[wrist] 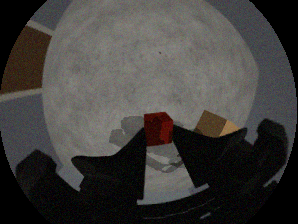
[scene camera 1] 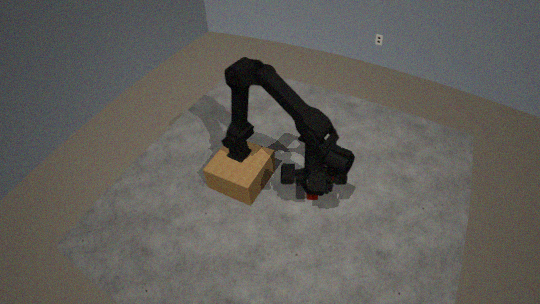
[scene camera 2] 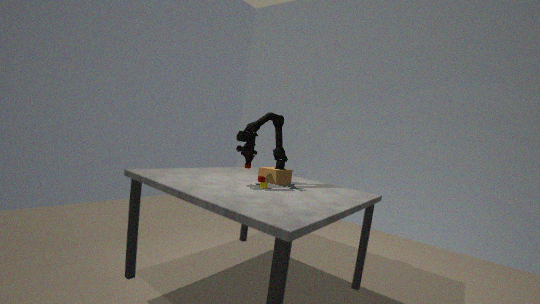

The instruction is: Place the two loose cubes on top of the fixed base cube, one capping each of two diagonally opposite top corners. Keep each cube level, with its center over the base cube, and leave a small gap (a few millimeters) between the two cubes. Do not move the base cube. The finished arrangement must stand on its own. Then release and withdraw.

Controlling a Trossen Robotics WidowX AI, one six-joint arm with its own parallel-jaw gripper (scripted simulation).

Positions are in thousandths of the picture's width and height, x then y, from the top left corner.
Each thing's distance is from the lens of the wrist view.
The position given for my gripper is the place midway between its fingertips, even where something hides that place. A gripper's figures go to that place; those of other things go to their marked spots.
my gripper (wrist: 529, 574): 10 cm
red cube (wrist: 532, 569): 8 cm
